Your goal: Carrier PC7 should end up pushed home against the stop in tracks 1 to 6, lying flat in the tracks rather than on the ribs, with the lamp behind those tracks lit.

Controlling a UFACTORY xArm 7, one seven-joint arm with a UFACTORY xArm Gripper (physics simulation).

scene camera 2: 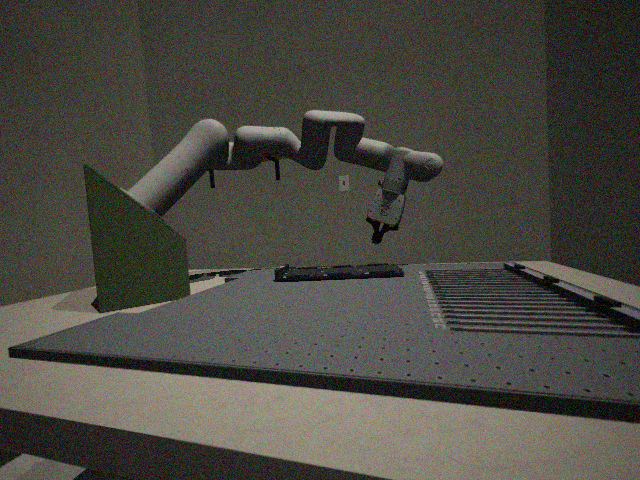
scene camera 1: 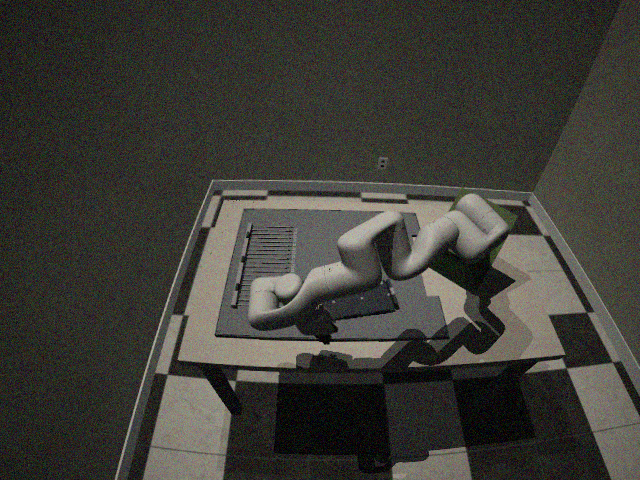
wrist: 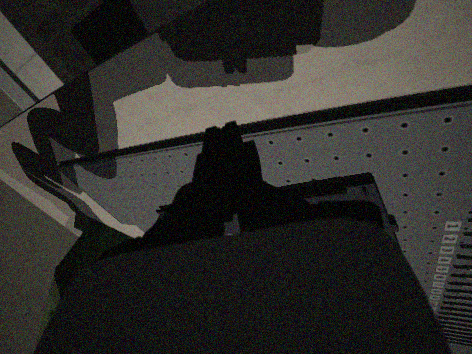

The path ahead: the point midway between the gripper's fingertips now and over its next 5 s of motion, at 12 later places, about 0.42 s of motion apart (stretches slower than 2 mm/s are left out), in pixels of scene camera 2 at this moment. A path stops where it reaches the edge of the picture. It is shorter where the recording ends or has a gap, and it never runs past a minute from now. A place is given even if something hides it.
The gripper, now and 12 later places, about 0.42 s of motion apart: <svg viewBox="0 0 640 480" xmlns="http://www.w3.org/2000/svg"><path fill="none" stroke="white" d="M375 243L374 257L374 260L374 260L374 258L375 258L375 259L375 260L376 261L389 232L386 238L388 242L383 247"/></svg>
